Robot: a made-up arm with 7 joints. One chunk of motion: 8 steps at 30 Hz.
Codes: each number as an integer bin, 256 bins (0 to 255) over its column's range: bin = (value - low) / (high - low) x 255, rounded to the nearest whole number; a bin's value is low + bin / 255 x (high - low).
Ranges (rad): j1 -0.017..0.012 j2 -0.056..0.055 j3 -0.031..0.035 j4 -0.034..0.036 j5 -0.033..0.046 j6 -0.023..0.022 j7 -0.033..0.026
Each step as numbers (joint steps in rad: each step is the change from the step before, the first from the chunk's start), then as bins.
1 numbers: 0.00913 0.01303 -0.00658 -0.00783 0.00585 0.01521 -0.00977
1 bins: 230 159 94 95 125 217 100
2 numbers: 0.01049 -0.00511 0.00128 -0.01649 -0.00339 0.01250 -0.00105
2 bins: 242 117 125 64 96 201 138
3 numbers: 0.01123 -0.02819 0.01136 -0.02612 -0.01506 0.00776 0.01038
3 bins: 248 64 164 29 58 174 187
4 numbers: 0.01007 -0.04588 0.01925 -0.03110 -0.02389 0.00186 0.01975
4 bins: 238 23 194 11 29 141 228
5 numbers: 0.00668 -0.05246 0.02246 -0.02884 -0.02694 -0.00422 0.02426
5 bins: 208 8 207 19 20 106 247
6 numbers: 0.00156 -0.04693 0.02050 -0.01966 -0.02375 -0.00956 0.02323
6 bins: 163 21 199 52 30 76 243
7 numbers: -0.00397 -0.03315 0.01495 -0.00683 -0.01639 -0.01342 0.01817
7 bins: 115 52 178 99 54 54 221
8 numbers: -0.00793 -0.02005 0.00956 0.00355 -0.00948 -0.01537 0.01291
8 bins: 80 83 157 137 76 43 198
